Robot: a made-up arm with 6 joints. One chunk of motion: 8 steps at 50 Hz.
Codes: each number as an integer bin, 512 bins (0 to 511) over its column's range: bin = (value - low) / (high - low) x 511, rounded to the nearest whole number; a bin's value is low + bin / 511 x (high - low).
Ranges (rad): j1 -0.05..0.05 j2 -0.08..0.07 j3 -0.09..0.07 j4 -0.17..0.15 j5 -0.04..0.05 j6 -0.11..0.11
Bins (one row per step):
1: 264 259 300 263 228 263
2: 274 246 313 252 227 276
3: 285 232 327 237 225 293
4: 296 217 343 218 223 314
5: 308 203 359 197 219 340
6: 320 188 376 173 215 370
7: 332 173 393 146 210 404
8: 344 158 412 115 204 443
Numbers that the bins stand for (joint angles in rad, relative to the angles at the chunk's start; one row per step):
1: 0.0017 -0.0040 0.0039 -0.0053 0.0002 0.0032
2: 0.0036 -0.0078 0.0080 -0.0122 0.0000 0.0088
3: 0.0058 -0.0119 0.0124 -0.0216 -0.0004 0.0161
4: 0.0079 -0.0163 0.0174 -0.0335 -0.0007 0.0252
5: 0.0103 -0.0204 0.0224 -0.0466 -0.0014 0.0364
6: 0.0126 -0.0248 0.0277 -0.0617 -0.0021 0.0493
7: 0.0150 -0.0292 0.0331 -0.0786 -0.0030 0.0639
8: 0.0173 -0.0336 0.0390 -0.0980 -0.0041 0.0807

